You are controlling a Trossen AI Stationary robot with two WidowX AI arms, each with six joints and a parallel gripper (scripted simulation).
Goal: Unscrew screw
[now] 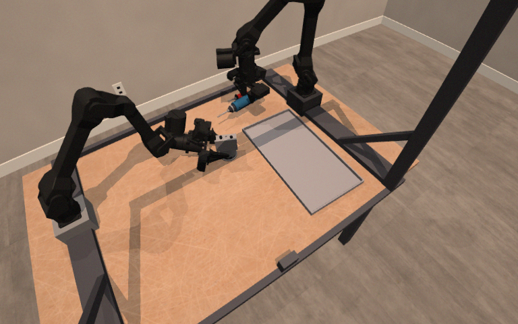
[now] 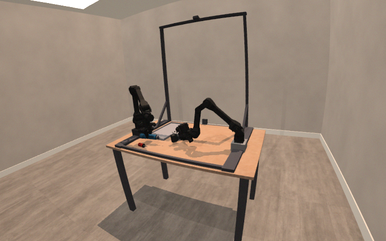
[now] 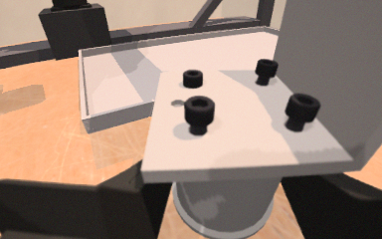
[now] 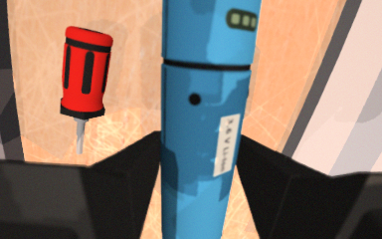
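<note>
The grey L-shaped bracket lies 30 mm above my left hand, 20 mm to the right of it and 20 mm behind it. Round my left hand: shallow grey tray 220 mm to the right, 170 mm behind, 30 mm below; screwdriver bit 120 mm ahead, 80 mm to the right, 20 mm above; screw 50 mm to the right, 30 mm above, 10 mm behind.
</note>
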